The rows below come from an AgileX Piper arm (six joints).
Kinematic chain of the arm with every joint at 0, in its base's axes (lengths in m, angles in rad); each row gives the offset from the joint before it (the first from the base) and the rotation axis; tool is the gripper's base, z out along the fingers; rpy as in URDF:
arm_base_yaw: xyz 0 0 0.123 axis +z
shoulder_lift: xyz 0 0 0 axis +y
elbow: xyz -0.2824 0 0.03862 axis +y
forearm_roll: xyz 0.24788 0 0.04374 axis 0.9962 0 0.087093
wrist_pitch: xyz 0 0 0 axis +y
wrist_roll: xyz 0.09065 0 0.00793 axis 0.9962 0 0.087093
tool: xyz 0 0 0 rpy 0 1.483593 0
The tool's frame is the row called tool.
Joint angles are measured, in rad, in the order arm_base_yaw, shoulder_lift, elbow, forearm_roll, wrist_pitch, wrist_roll. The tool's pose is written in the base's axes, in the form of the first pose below.
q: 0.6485, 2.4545, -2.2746, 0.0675, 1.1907, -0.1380
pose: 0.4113 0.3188 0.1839 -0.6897 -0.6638 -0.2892 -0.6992 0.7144 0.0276
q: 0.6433, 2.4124, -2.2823, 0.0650, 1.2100, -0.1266
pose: 0.4097 0.3141 0.2073 -0.6923 -0.6480 -0.3175 -0.6893 0.7241 0.0250
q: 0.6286, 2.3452, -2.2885, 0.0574, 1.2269, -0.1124
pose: 0.4083 0.3029 0.2429 -0.6934 -0.6187 -0.3693 -0.6705 0.7418 0.0160
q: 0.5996, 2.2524, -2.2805, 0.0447, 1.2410, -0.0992
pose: 0.4054 0.2817 0.2866 -0.6934 -0.5764 -0.4325 -0.6398 0.7685 0.0016
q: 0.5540, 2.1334, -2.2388, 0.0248, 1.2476, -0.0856
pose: 0.3986 0.2491 0.3317 -0.6959 -0.5218 -0.4934 -0.5916 0.8060 -0.0179
